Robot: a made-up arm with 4 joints.
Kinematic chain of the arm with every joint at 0, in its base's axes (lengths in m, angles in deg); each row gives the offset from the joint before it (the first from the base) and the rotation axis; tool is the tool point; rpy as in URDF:
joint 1: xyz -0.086 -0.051 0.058 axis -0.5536 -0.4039 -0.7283
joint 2: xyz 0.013 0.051 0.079 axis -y
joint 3: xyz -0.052 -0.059 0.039 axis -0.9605 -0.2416 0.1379
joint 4: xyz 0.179 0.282 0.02 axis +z
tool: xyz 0.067 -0.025 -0.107 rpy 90 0 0
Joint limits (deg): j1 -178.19..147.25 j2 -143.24..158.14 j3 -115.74..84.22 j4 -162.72..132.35
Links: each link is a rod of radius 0.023 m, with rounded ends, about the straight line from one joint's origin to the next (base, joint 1, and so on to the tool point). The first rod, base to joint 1, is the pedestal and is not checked.
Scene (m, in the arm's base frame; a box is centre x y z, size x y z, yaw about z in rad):
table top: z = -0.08
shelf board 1: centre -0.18 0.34 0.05 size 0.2 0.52 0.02 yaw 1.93
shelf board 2: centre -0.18 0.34 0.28 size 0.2 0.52 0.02 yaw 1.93
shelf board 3: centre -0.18 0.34 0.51 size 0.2 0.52 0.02 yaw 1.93
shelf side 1: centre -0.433 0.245 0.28 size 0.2 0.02 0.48 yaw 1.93
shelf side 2: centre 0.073 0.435 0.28 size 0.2 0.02 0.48 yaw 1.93
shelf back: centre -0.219 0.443 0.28 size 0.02 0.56 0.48 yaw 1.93
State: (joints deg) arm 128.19 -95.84 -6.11 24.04
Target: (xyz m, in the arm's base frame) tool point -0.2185 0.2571 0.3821
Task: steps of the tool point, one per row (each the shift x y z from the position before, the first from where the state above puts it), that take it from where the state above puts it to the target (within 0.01 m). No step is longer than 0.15 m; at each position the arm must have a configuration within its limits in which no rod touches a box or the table.
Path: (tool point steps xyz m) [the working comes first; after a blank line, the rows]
Joints at the target: 44.73 66.71 -103.47 65.33
Straight joint move there: clear.

1: 0.0156 -0.0029 0.0554
2: 0.0267 0.0188 0.0609
3: 0.0300 0.0432 0.0608
4: 0.0234 0.0663 0.0563
5: 0.0064 0.0841 0.0489
6: -0.0185 0.0928 0.0399
7: -0.0478 0.0898 0.0301
8: -0.0761 0.0745 0.0204
9: -0.0986 0.0482 0.0103
10: -0.1109 0.0149 0.0000
11: -0.1110 -0.0207 -0.0109

